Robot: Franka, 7 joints.
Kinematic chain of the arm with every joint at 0, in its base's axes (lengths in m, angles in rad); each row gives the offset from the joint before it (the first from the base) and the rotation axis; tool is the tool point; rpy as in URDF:
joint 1: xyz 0 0 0.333 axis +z
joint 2: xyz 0 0 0 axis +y
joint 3: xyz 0 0 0.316 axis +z
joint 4: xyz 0.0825 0 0 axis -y
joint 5: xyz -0.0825 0 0.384 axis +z
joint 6: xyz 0 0 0 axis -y
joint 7: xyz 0.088 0 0 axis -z
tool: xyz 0 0 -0.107 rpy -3.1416 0 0
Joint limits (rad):
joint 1: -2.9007..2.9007
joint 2: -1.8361..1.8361
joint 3: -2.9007..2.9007
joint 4: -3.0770..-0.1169
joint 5: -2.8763..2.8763
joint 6: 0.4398..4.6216
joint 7: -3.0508..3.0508
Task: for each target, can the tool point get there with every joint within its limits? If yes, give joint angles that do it. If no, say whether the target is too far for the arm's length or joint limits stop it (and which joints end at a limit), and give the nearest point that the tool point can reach.
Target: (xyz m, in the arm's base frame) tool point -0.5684 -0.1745 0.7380
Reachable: yes | joints -1.5033 0.3280 -1.7140 -1.5091 -1.5931 3.0749 -0.3810
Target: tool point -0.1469 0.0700 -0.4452
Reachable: no: joint limits stop it (at a limit: joint 2) | nearest point -0.1636 0.0779 -0.3509 | short by 0.096 m
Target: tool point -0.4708 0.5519 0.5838
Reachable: yes | joints 1.9552 0.5136 0.5238 -1.4442 0.3758 3.3411 0.1479
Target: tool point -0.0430 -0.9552 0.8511
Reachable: no: too far | nearest point -0.0339 -0.7535 0.7417 | short by 0.230 m
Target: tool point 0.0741 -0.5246 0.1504
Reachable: yes | joints 0.5521 -1.5325 -2.0732 -2.2897 -0.5067 3.9054 2.3989
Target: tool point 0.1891 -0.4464 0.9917
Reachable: yes | joints -0.4654 0.3391 -1.4090 -0.6156 -2.0296 3.1209 -1.2351
